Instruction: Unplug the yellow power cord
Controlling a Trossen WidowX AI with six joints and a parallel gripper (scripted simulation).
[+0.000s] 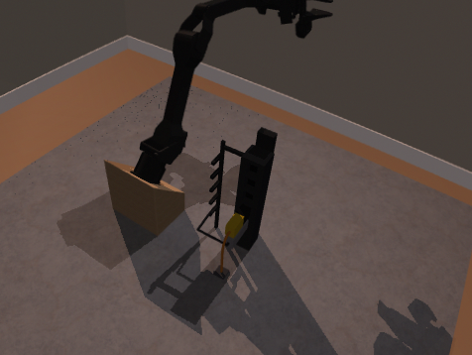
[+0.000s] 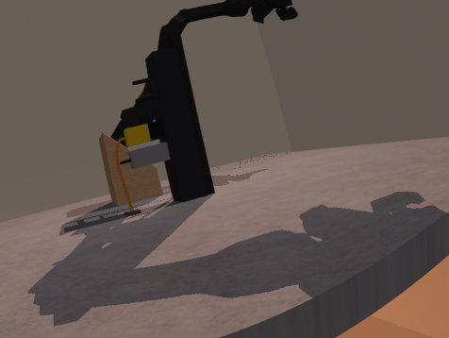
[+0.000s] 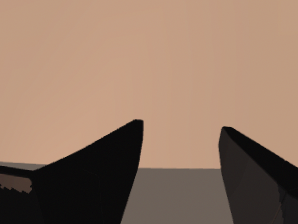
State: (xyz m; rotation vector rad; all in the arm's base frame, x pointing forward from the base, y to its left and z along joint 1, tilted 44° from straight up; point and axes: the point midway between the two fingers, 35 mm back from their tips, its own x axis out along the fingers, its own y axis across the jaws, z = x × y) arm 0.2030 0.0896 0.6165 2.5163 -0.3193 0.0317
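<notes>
The yellow plug is 480 mm to the right of my gripper tip and 360 mm below it. The rest, counted from my gripper tip: dark anchor 550 mm to the right, 510 mm below; black power strip 410 mm to the right, 360 mm below.
</notes>
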